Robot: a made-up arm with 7 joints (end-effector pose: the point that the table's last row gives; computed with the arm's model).
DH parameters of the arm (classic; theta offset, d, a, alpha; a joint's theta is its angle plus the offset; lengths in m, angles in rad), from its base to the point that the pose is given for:
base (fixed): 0 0 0 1.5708
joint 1: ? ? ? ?
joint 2: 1.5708 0 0 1.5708
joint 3: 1.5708 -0.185 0 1.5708
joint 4: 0 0 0 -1.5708
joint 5: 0 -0.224 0 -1.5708
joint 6: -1.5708 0 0 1.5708
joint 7: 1.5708 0 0 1.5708
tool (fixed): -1.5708 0 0 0
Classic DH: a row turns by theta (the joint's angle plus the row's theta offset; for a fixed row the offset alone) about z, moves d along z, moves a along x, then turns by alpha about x.
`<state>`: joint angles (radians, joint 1 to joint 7).
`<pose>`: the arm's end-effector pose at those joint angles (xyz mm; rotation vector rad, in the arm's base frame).
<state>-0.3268 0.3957 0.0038 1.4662 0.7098 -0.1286 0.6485</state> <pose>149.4 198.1 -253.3 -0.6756 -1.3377 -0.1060</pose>
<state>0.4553 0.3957 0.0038 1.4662 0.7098 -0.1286 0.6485</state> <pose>284.5 198.1 -74.4 -0.6579 -2.0835 -0.4004</pose>
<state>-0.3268 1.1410 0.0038 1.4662 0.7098 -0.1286 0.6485</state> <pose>183.4 306.8 -153.0 -0.2265 -1.1093 -0.7340</pose>
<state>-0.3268 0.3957 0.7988 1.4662 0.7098 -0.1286 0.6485</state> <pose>105.2 344.6 -173.7 0.0311 -1.7548 0.1998</pose>
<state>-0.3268 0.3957 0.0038 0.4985 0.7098 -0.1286 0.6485</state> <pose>-11.6 264.5 -367.8 -0.3027 -0.5602 0.3676</pose>
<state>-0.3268 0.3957 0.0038 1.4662 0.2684 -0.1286 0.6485</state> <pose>149.4 198.1 -253.3 -0.4513 -1.1879 -0.4994</pose>
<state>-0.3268 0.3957 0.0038 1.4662 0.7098 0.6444 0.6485</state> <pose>149.4 198.1 -253.3 -0.8535 -0.5717 0.0619</pose>
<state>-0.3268 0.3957 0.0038 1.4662 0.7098 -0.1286 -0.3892</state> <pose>149.4 198.1 -253.3 0.2067 -1.1889 0.5594</pose>
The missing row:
joint 1: 1.5708 -0.117 0 1.5708
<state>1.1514 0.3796 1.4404 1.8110 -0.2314 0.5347 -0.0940</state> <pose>50.2 366.2 8.6 0.7652 -1.8158 1.9591</pose>
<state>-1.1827 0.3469 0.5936 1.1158 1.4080 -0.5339 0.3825</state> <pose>-148.2 319.2 -240.8 0.5631 -1.1144 0.9157</pose>
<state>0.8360 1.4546 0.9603 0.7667 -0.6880 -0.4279 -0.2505</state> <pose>-4.3 475.8 124.0 2.4205 -1.4513 0.4505</pose>
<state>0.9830 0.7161 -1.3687 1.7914 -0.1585 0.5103 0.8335</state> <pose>226.7 44.7 -98.3 0.0797 -0.6388 -1.9576</pose>
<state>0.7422 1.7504 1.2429 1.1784 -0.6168 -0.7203 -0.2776</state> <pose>-113.9 348.3 222.8 -2.3254 1.1362 0.0620</pose>
